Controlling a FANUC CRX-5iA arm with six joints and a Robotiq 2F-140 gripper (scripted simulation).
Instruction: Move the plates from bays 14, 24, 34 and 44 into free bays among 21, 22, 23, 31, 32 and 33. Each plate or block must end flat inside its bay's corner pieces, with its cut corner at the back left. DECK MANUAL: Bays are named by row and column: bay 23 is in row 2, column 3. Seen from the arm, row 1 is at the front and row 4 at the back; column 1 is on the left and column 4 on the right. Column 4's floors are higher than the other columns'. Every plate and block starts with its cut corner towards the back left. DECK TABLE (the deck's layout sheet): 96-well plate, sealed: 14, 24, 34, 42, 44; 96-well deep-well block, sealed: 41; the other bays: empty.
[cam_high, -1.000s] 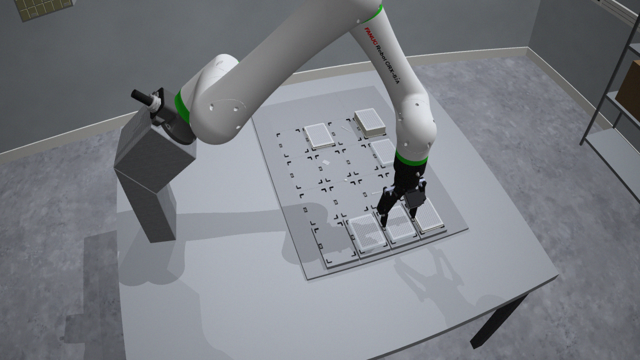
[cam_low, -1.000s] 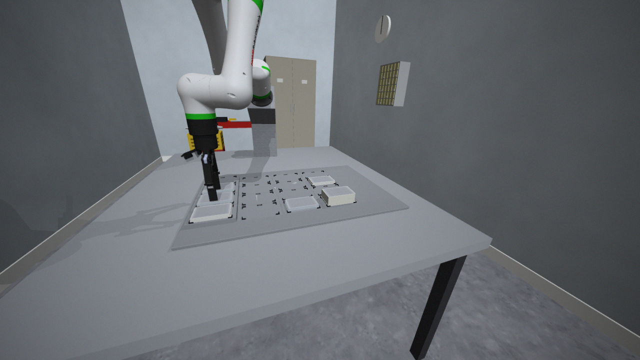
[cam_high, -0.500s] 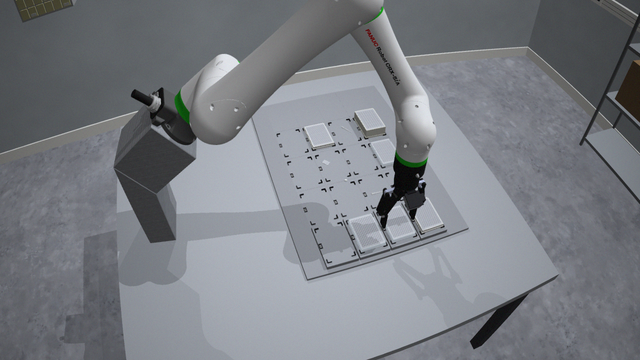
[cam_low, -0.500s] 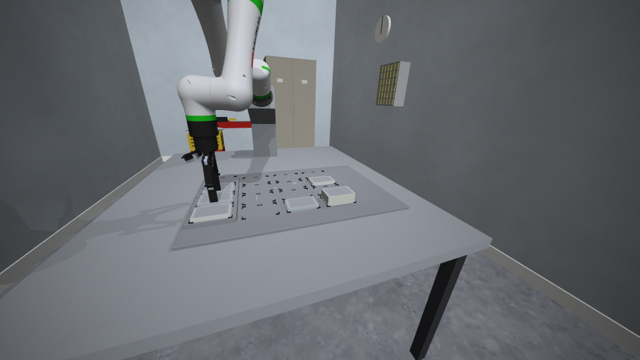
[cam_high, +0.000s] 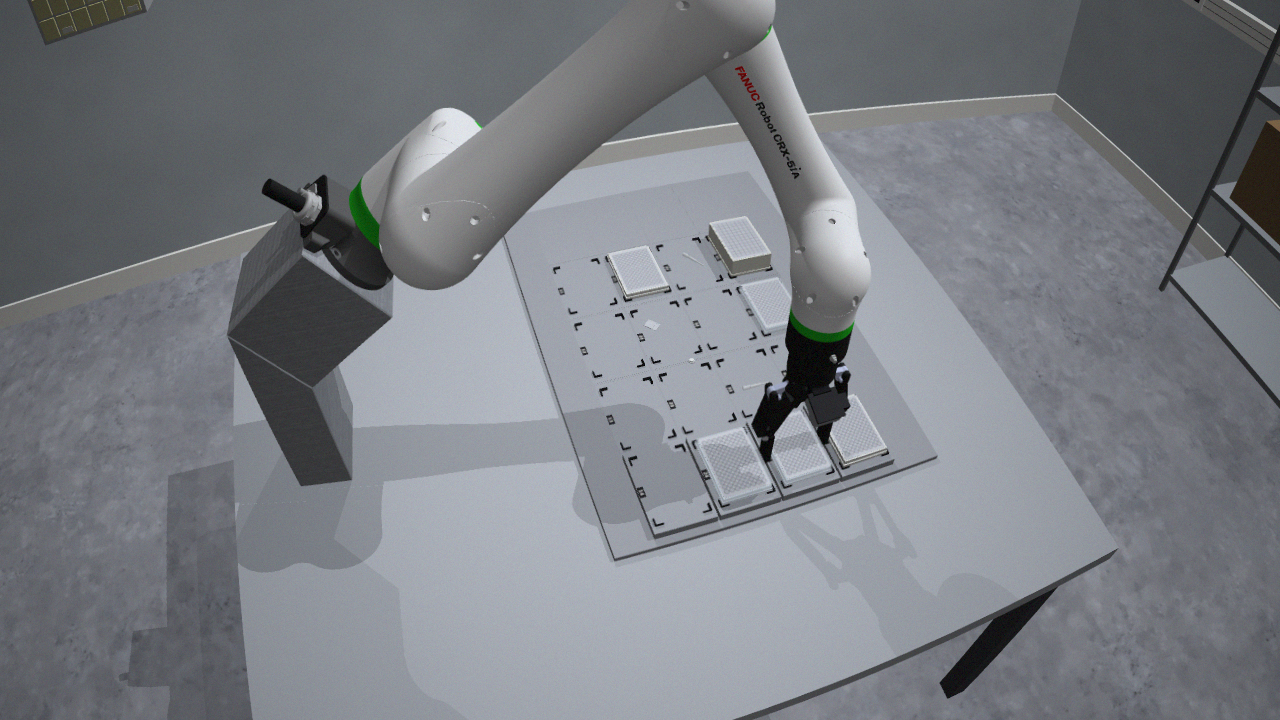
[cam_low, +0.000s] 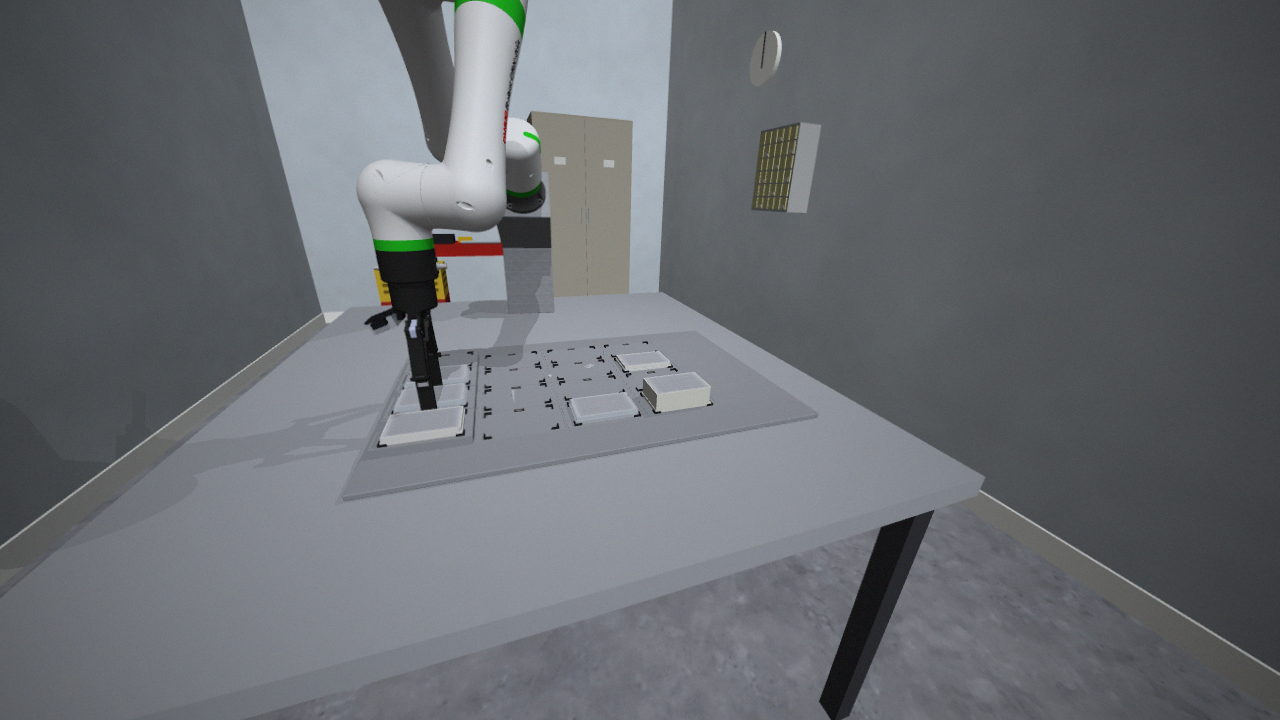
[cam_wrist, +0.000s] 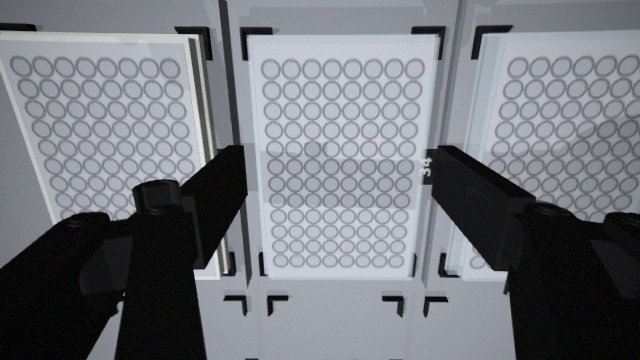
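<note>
Now: the bay label 34 40 mm behind my hand, 30 mm below it and 10 mm to the left of it. Round my hand: small white disc (260 mm to the left, 40 mm below, 30 mm behind); thin white rod (150 mm to the left, 40 mm below, 30 mm ahead); small white square (370 mm to the left, 50 mm behind, 40 mm below).
</note>
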